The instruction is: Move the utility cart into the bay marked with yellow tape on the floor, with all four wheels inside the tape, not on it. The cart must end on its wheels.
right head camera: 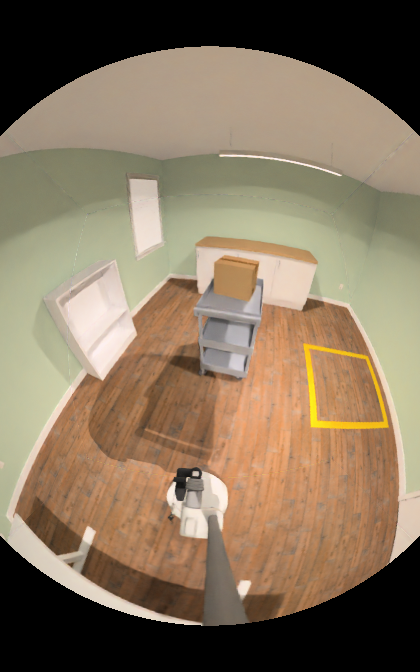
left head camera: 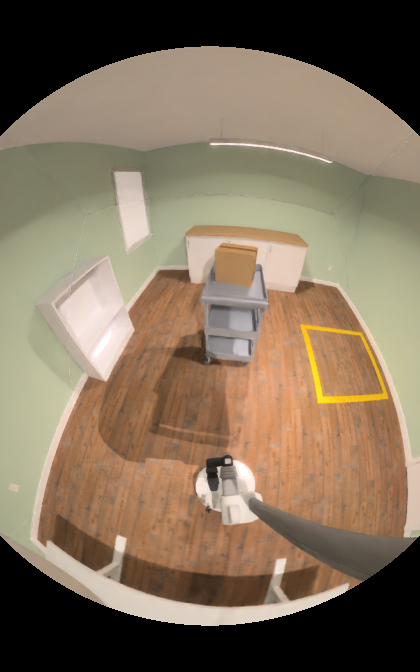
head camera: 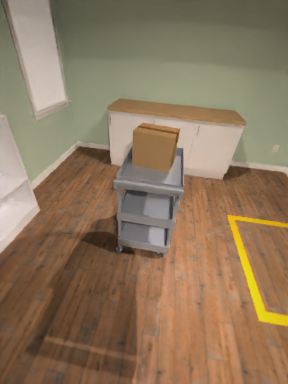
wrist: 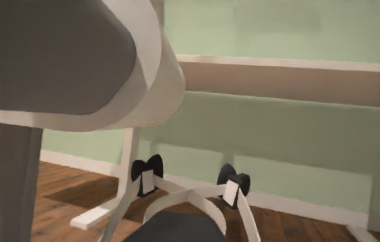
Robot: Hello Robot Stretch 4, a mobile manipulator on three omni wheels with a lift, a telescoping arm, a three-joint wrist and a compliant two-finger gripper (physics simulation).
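Frame: origin at the robot's base, x back, y right, z up, level; metres.
Seen in the pictures: gripper, between the fingertips: (right head camera: 178, 521) (left head camera: 216, 512) (wrist: 190, 172).
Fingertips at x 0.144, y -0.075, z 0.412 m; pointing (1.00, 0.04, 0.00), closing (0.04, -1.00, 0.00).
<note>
Pixels of each thing's top centre, then the offset from my fingertips to it. "spot": a spot on its surface instead. Level surfaces: height alone.
- grey utility cart, a spot on its surface: (head camera: 145, 218) (right head camera: 224, 344) (left head camera: 231, 331) spot: dx -1.265, dy +0.216, dz +0.080 m
- brown cardboard box, centre of its top: (head camera: 157, 129) (right head camera: 237, 260) (left head camera: 236, 247) dx -1.659, dy +0.294, dz +0.634 m
- yellow tape, a spot on its surface: (head camera: 248, 270) spot: dx -1.120, dy +1.194, dz -0.438 m
- white bookshelf, a spot on its surface: (left head camera: 90, 367) spot: dx -1.137, dy -1.175, dz -0.195 m
- white table, height of its surface: dz +0.257 m
The grey utility cart (head camera: 145, 218) (left head camera: 232, 331) (right head camera: 226, 344) stands upright on its wheels, ahead in the head views. It has three shelves, and a brown cardboard box (head camera: 154, 148) (left head camera: 235, 265) (right head camera: 235, 278) sits on its top one. The bay of yellow tape (head camera: 248, 270) (left head camera: 312, 365) (right head camera: 312, 387) lies on the floor to the right of the cart, apart from it. The cart's far wheels are hidden. My gripper (wrist: 190, 172) is open in the wrist view, its two fingertips apart with nothing between them. It is well away from the cart.
A low white cabinet (head camera: 175, 142) (left head camera: 250, 255) with a wooden top stands behind the cart. A white bookshelf (left head camera: 90, 367) (right head camera: 92, 367) stands at the left wall. A white table (left head camera: 200, 592) (wrist: 280, 80) is behind me. The right wall runs close beside the bay.
</note>
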